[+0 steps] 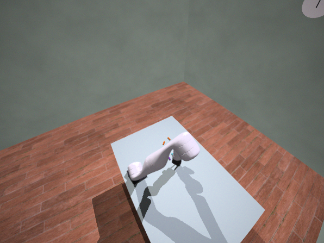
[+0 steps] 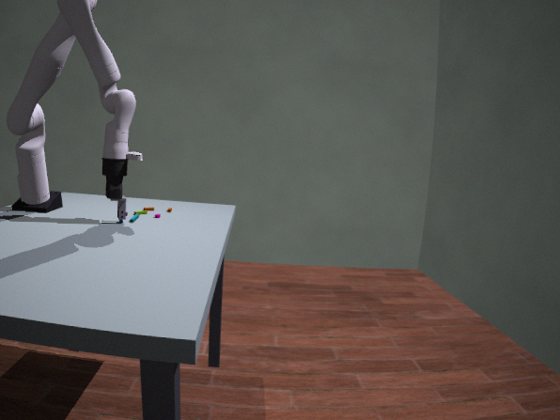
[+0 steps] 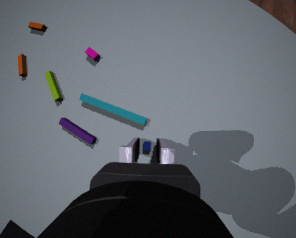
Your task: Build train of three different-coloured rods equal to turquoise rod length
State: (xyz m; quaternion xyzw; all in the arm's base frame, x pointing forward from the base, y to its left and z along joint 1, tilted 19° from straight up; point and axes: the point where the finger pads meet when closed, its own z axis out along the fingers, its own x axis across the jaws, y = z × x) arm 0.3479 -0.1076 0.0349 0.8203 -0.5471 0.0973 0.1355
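The blue rod is 3 cm below my hand. From my hand the other things lie so: turquoise rod (7 cm to the left, 3 cm below, 3 cm ahead); magenta rod (13 cm to the left, 9 cm ahead, 3 cm below); purple rod (10 cm to the left, 3 cm below, 2 cm behind).
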